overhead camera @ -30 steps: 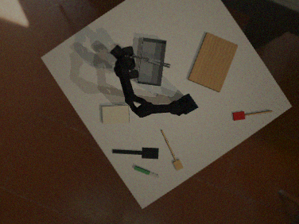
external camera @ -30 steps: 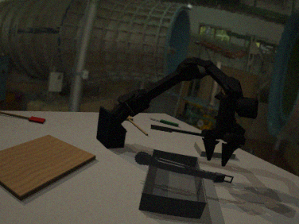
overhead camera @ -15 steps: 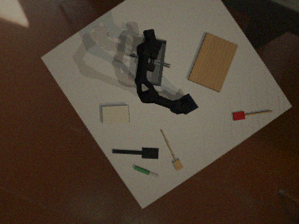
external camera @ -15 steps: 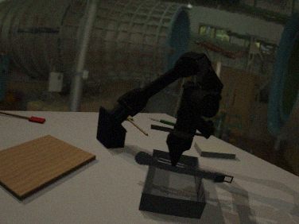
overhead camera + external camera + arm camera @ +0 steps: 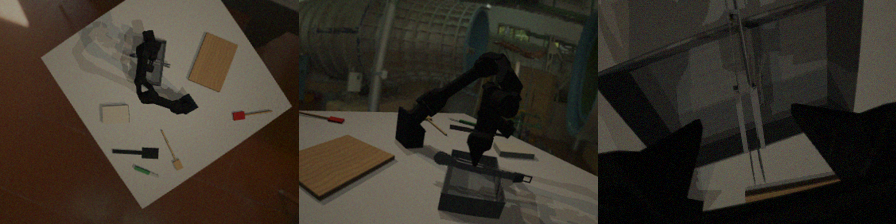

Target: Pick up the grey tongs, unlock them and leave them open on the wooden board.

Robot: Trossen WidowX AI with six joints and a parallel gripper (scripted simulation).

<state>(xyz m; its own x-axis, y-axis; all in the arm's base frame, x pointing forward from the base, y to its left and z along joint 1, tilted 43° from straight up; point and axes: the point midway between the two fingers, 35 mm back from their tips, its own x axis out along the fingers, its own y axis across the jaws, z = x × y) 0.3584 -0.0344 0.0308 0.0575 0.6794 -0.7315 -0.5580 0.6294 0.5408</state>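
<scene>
My gripper tip is now 10 mm short of the grey roasting tin and 70 mm above it. Round my gripper tip: black spatula: 430 mm behind, 460 mm to the left, 90 mm below; cream block: 120 mm behind, 410 mm to the left, 80 mm below; wooden board: 260 mm behind, 350 mm to the right, 90 mm below.
</scene>
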